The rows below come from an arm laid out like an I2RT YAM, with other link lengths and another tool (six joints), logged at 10 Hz.
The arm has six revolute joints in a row. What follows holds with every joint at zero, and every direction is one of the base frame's. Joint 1 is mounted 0.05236 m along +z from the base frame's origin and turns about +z. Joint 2 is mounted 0.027 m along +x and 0.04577 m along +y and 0.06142 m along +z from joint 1 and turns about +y. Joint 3 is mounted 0.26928 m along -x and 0.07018 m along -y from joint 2 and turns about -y. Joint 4 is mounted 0.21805 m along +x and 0.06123 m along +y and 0.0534 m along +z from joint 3 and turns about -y. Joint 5 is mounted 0.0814 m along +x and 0.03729 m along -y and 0.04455 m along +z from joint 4 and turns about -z. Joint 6 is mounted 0.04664 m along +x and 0.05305 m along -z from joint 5 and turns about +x. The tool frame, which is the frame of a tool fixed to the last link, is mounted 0.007 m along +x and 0.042 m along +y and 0.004 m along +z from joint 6; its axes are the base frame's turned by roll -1.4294, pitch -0.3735 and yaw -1.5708 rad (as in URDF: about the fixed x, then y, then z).
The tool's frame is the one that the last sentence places.
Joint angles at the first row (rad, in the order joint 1, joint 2, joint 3, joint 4, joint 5, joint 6):
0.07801, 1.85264, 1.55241, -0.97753, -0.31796, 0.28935
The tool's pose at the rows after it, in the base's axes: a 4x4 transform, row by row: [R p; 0 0 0 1], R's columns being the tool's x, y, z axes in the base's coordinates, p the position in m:
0.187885 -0.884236 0.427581 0.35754; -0.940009 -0.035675 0.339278 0.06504; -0.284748 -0.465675 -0.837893 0.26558; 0 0 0 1
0.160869 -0.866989 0.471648 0.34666; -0.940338 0.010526 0.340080 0.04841; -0.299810 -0.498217 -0.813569 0.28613; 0 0 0 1
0.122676 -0.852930 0.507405 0.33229; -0.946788 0.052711 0.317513 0.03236; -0.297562 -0.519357 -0.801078 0.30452; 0 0 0 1
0.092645 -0.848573 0.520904 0.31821; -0.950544 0.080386 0.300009 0.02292; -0.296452 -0.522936 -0.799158 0.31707; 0 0 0 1
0.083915 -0.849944 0.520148 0.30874; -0.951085 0.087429 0.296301 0.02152; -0.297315 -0.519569 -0.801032 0.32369; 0 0 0 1
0.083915 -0.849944 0.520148 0.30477; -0.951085 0.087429 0.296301 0.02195; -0.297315 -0.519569 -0.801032 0.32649; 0 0 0 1
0.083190 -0.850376 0.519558 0.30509; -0.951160 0.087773 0.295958 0.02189; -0.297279 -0.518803 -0.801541 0.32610; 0 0 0 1
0.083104 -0.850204 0.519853 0.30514; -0.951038 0.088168 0.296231 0.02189; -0.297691 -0.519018 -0.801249 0.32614; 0 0 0 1
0.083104 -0.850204 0.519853 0.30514; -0.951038 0.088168 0.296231 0.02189; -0.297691 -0.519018 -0.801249 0.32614; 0 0 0 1
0.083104 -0.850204 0.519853 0.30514; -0.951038 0.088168 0.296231 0.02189; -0.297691 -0.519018 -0.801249 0.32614; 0 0 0 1
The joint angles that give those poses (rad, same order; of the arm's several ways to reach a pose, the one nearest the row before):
0.03262, 1.79886, 1.55855, -0.99777, -0.32673, 0.31796
-0.01697, 1.73551, 1.55849, -1.02443, -0.35115, 0.31682
-0.06656, 1.66990, 1.55853, -1.06567, -0.35382, 0.31644
-0.09937, 1.61879, 1.55852, -1.11257, -0.35344, 0.31644
-0.10700, 1.58903, 1.55852, -1.14615, -0.35344, 0.31682
-0.10699, 1.57645, 1.55852, -1.15873, -0.35343, 0.31683
-0.10701, 1.57760, 1.55816, -1.15798, -0.35306, 0.31719
-0.10702, 1.57761, 1.55815, -1.15759, -0.35344, 0.31756
-0.10702, 1.57761, 1.55815, -1.15759, -0.35344, 0.31756
-0.10702, 1.57761, 1.55815, -1.15759, -0.35344, 0.31756

